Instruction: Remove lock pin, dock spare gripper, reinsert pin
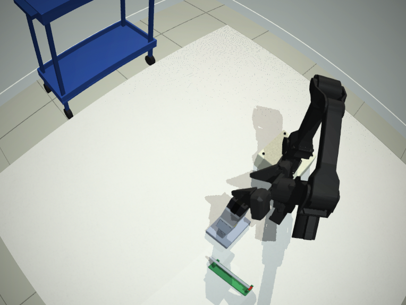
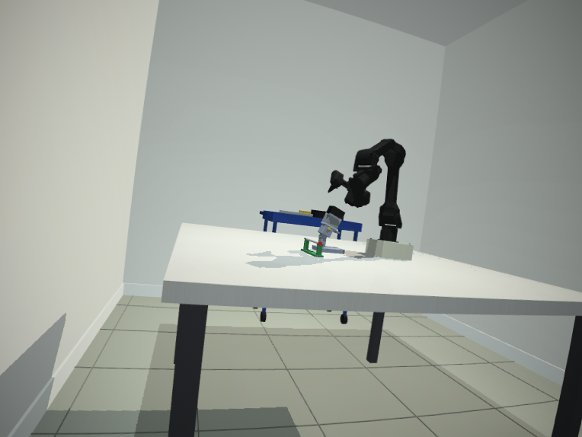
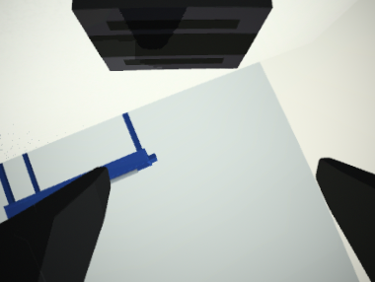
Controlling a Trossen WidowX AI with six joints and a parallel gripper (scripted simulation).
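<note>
Right now my gripper tip is 150 mm short of the green holder, 120 mm to the right of it and 200 mm above it. The rest, counted from my gripper tip: spare gripper (20 mm ahead, 20 mm to the left, 100 mm below); grey mount (30 mm ahead, 20 mm to the left, 170 mm below).
</note>
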